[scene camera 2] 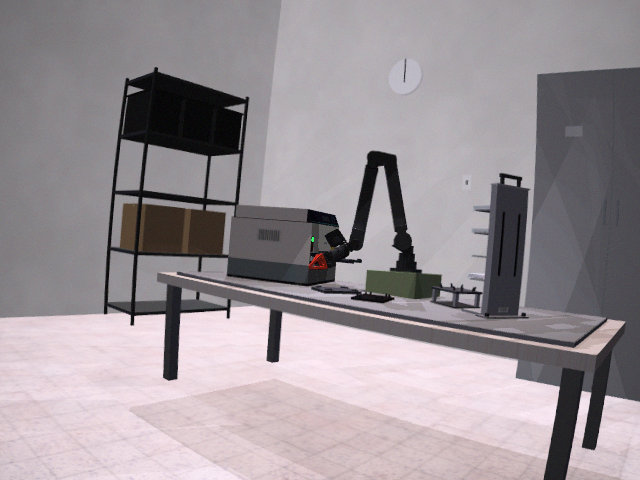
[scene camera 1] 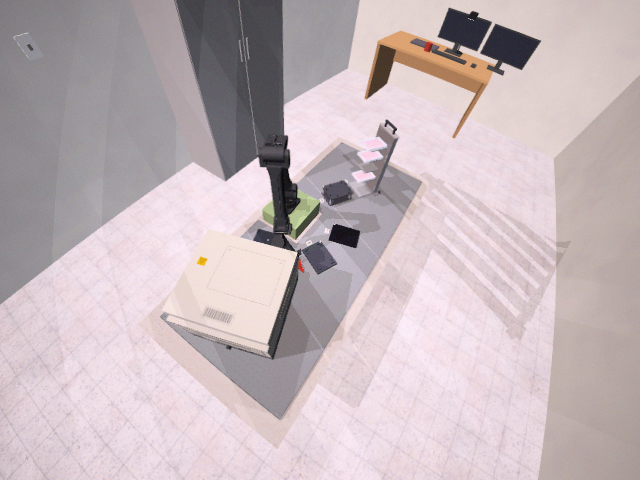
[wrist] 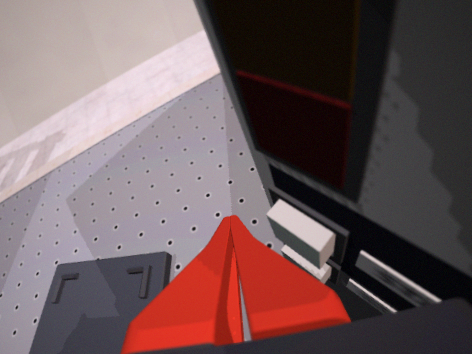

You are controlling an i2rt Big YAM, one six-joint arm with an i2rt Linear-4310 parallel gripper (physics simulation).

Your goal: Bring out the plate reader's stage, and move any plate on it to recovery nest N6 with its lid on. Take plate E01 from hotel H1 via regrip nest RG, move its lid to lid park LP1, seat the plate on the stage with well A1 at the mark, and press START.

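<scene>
My gripper is shut and empty, its red fingertips together beside the front of the plate reader. In the wrist view a white block-like button sits on the reader's front, right of the fingertips; a gap shows between them, and whether they touch cannot be told. The reader's stage does not show out. The hotel holds several plates, including a pinkish one. Plate labels are too small to read. A dark flat nest lies near the gripper.
A raised nest with posts stands between the hotel and the green arm base. A black nest lies beside the flat one. Another dark piece is behind the reader's corner.
</scene>
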